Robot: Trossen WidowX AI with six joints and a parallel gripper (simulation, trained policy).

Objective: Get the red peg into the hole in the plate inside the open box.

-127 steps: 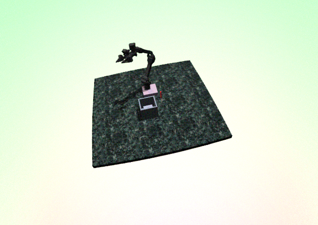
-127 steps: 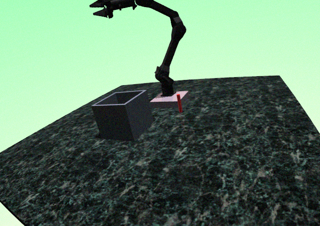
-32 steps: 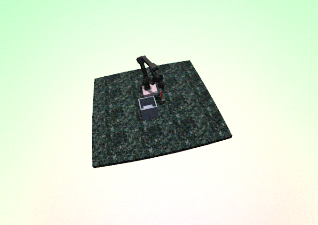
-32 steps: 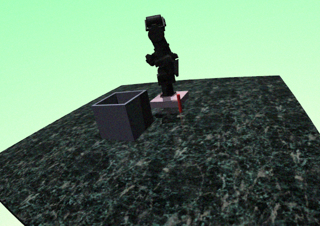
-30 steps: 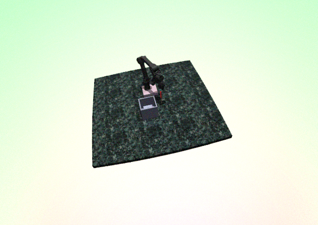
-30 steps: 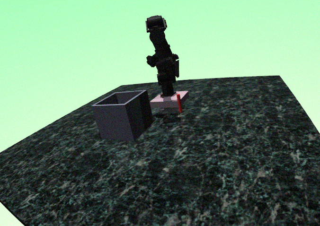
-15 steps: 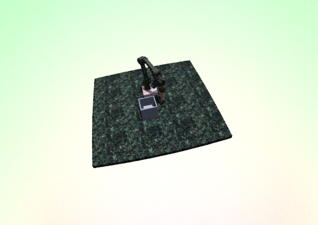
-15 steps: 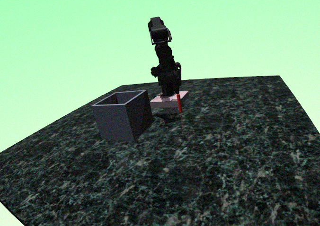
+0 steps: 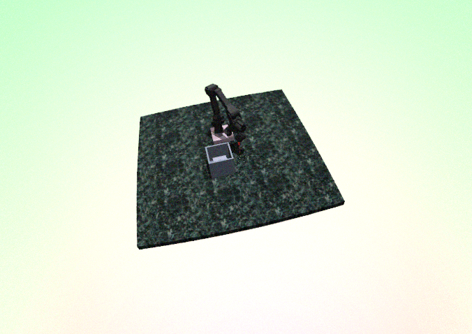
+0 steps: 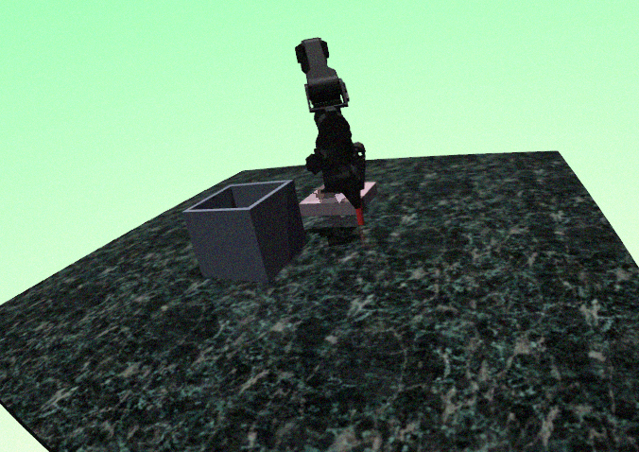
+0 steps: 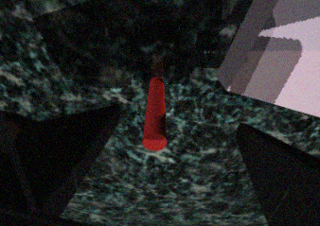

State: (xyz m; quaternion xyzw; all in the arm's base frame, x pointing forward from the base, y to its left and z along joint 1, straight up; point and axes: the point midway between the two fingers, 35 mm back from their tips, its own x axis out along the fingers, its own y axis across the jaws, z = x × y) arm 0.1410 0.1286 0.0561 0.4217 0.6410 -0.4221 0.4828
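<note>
Right now my gripper tip is 20 mm short of the red peg and 10 mm above it. The rest, counted from my gripper tip: pale plate (210 mm ahead, 140 mm to the right, 10 mm below).
</note>
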